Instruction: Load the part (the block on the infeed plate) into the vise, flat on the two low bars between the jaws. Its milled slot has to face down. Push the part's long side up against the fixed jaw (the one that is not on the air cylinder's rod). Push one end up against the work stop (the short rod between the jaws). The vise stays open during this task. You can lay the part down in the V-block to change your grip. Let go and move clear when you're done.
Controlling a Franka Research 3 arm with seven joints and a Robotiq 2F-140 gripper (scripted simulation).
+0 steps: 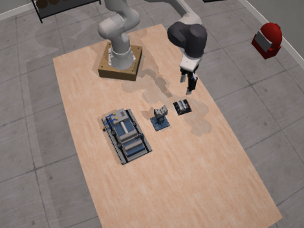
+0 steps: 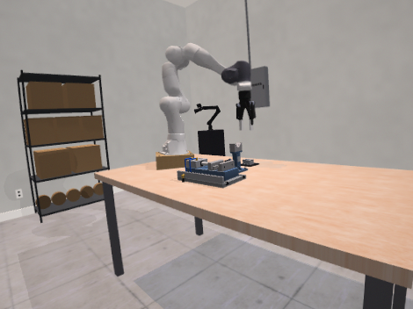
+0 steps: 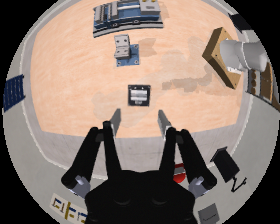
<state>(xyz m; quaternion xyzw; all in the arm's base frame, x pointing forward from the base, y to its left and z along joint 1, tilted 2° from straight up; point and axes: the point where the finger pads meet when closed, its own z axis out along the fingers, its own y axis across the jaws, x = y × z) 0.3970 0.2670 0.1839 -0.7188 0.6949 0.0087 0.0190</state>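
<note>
Now: hand 220 mm above the part. The rest, counted from my hand: vise (90 mm ahead, 370 mm to the right, 210 mm below); then black infeed plate (10 mm to the left, 250 mm below).
</note>
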